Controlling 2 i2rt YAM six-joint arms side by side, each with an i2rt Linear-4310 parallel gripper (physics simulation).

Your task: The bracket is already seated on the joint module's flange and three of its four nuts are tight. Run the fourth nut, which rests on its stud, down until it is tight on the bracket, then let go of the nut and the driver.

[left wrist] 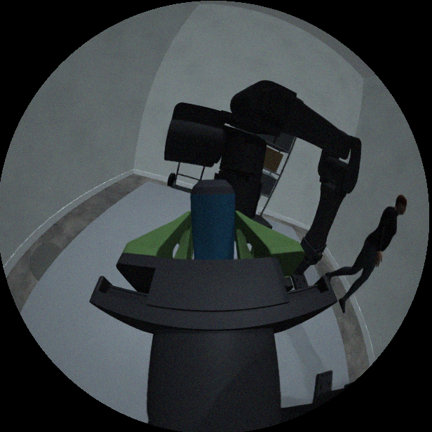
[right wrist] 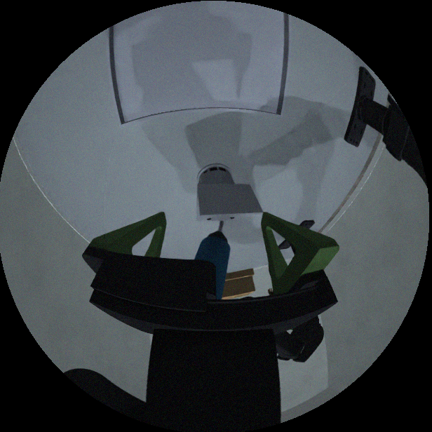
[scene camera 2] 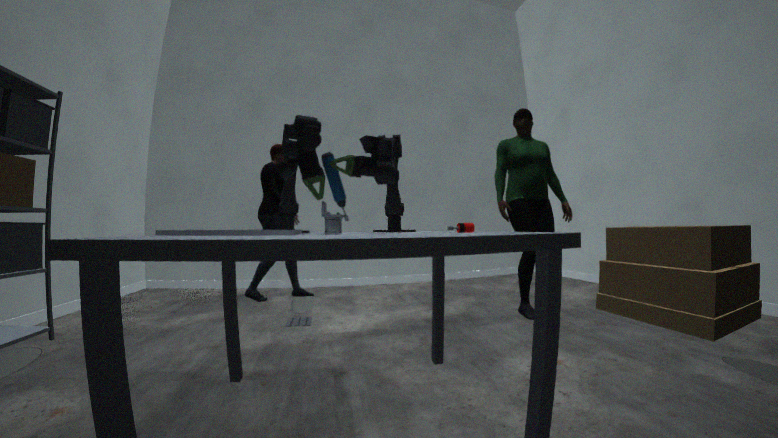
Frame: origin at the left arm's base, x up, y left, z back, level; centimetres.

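Where they show: left gripper, fingertip midpoint: (scene camera 2: 329, 163); right gripper, fingertip midpoint: (scene camera 2: 320, 199).
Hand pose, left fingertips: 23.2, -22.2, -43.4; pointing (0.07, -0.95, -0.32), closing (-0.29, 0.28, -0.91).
Things, the pixels of their top centre, and the offset from my left fingertips, as dx, dy, dz.
- joint module, top centre: (scene camera 2: 333, 212) -15.8, +0.2, +6.1
- black tool, top centre: (scene camera 2: 460, 223) -19.8, +45.5, +11.2
- flat grey panel, top centre: (scene camera 2: 235, 230) -21.7, -31.8, -1.6
A blue driver (scene camera 2: 333, 176) (left wrist: 213, 225) (right wrist: 214, 255) is held tilted, its dark nose and thin shaft pointing down. My left gripper (scene camera 2: 332, 163) (left wrist: 212, 216) is shut on its upper handle. The shaft ends at the near edge of the grey bracket (right wrist: 227, 199), on the right side of the bracket in scene camera 2. The bracket is on the joint module (scene camera 2: 332, 224) (right wrist: 215, 173), which stands upright on the table. The nuts and stud are too small or hidden to tell. My right gripper (scene camera 2: 321, 197) (right wrist: 213, 217) is open and empty, above the bracket and beside the driver.
A red and black tool (scene camera 2: 465, 227) lies on the table (scene camera 2: 381, 248) at the right. A flat grey panel (scene camera 2: 228, 232) lies at the left. Two people (scene camera 2: 523, 168) (scene camera 2: 270, 190) stand behind the table. Cardboard boxes (scene camera 2: 658, 247) and a shelf unit (scene camera 2: 54, 163) flank it.
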